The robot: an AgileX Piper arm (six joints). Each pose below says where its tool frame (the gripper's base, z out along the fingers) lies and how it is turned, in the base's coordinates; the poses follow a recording.
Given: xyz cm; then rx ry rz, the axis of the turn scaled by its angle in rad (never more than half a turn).
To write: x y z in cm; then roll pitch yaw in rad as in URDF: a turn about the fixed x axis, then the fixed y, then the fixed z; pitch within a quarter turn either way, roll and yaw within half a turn. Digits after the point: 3 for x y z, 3 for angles.
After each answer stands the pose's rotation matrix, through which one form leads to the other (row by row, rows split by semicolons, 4 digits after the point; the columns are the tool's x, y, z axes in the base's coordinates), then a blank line. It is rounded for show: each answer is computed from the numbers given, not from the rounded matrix.
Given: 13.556, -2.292, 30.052, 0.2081, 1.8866, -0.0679
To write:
13.556, -2.292, 30.052, 2.967, 1.239, 2.797
-0.3067 0.1778 0.9351; 0.1101 0.9824 -0.1507; -0.9454 0.0567 -0.3209

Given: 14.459, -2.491, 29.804, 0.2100, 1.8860, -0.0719
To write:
14.459, -2.491, 29.804, 2.972, 1.240, 2.798
-0.3062 0.1811 0.9346; 0.1094 0.9819 -0.1544; -0.9457 0.0550 -0.3205

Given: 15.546, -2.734, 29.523, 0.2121, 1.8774, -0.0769
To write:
15.546, -2.734, 29.523, 2.972, 1.248, 2.795
-0.2981 0.1850 0.9364; 0.1078 0.9813 -0.1596; -0.9484 0.0534 -0.3125

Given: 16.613, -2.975, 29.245, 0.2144, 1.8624, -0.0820
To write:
16.613, -2.975, 29.245, 2.967, 1.263, 2.785
-0.2840 0.1892 0.9400; 0.1059 0.9805 -0.1654; -0.9530 0.0525 -0.2985

